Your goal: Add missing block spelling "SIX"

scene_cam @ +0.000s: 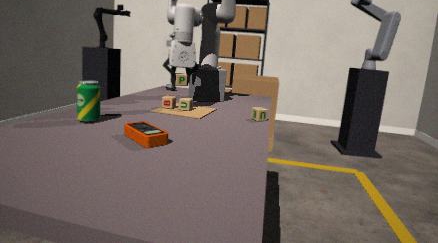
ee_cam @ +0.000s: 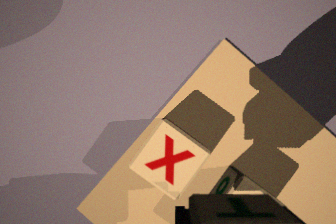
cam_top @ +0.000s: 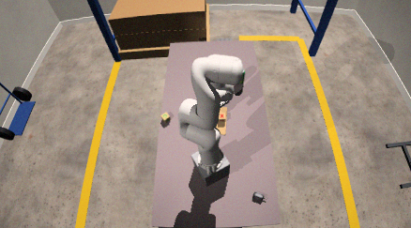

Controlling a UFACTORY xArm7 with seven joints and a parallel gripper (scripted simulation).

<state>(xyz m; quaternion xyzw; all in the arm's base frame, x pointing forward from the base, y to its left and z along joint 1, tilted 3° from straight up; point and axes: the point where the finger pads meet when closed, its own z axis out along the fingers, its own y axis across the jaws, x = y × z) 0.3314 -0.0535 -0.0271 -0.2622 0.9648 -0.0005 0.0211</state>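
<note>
Right now my hand is 12 cm above the tan mat and 3 cm to the right of it. From my hand the other things lie so: orange device: 39 cm ahead, 10 cm below, 2 cm to the left; small object: 53 cm behind, 20 cm to the right, 10 cm below.
</note>
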